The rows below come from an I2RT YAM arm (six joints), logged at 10 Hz.
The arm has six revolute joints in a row. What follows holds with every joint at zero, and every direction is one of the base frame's.
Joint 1 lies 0.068 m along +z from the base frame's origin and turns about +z.
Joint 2 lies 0.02 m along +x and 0.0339 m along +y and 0.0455 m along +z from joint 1 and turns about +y.
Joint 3 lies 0.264 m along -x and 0.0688 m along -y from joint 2 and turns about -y.
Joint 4 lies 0.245 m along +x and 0.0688 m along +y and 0.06 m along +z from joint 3 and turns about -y.
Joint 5 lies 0.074 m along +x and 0.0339 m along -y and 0.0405 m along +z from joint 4 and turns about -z.
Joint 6 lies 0.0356 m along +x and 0.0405 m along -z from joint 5 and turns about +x.
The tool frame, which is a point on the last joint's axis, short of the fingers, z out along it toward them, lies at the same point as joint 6; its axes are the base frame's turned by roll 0, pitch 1.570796 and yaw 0 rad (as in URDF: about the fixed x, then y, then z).
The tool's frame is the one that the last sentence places.
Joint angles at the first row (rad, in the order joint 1, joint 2, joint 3, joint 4, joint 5, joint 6):
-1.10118, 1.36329, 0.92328, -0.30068, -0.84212, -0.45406
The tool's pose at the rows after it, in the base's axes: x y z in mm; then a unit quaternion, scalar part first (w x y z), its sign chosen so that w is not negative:
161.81 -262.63 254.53 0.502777 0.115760 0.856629 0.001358
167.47 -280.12 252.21 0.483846 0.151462 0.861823 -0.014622
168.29 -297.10 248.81 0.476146 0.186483 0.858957 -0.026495
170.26 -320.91 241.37 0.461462 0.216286 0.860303 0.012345
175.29 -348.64 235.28 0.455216 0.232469 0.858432 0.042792
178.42 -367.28 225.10 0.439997 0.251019 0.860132 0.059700
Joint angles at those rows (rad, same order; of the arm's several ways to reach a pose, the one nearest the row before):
-1.10144, 1.45987, 1.01503, -0.34354, -0.79937, -0.48779
-1.10442, 1.52606, 1.07200, -0.33599, -0.72578, -0.44650
-1.12124, 1.58122, 1.11199, -0.30984, -0.68265, -0.39890
-1.14728, 1.68985, 1.21923, -0.39227, -0.71472, -0.38046
-1.16726, 1.81105, 1.35114, -0.46151, -0.75160, -0.37427
-1.17806, 1.90021, 1.43868, -0.51380, -0.75013, -0.36970

